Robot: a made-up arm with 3 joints.
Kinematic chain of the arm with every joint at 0, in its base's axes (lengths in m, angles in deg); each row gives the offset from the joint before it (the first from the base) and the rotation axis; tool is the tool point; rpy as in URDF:
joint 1: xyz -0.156 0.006 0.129 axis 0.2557 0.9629 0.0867
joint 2: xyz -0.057 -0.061 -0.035 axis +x
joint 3: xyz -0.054 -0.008 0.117 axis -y
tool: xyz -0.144 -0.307 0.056 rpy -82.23 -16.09 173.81
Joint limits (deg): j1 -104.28..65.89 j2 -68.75..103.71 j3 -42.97..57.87
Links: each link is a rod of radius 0.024 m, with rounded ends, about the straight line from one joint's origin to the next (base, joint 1, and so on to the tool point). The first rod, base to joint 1, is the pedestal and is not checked.
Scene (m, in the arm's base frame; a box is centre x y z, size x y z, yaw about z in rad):
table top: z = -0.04
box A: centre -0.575 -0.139 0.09 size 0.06 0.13 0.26 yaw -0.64
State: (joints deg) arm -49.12 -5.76 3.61
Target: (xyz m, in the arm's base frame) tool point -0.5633 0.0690 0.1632
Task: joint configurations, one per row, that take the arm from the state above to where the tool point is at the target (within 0.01 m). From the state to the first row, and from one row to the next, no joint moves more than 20 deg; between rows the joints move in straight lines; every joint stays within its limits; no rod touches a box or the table.
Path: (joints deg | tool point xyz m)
1: -31.01 -7.91 -4.15 | -0.4945 -0.3085 0.2085
2: -12.91 -10.06 -11.92 | -0.4461 -0.3132 0.3086
3: 5.20 -12.21 -19.68 | -0.3593 -0.3242 0.3852
4: 23.31 -14.36 -27.44 | -0.2454 -0.3375 0.4236
5: 41.42 -16.51 -35.21 | -0.1213 -0.3482 0.4154
6: 59.52 -18.66 -42.97 | -0.0057 -0.3517 0.3600
7: 40.86 -26.07 -38.84 | -0.0931 -0.2938 0.4519
8: 22.19 -33.47 -34.71 | -0.2117 -0.2227 0.4990
9: 3.52 -40.87 -30.58 | -0.3406 -0.1438 0.4897
10: -15.15 -48.27 -26.45 | -0.4559 -0.0641 0.4228
11: -33.81 -55.67 -22.32 | -0.5354 0.0090 0.3079
12: -52.48 -63.07 -18.19 | -0.5633 0.0690 0.1632

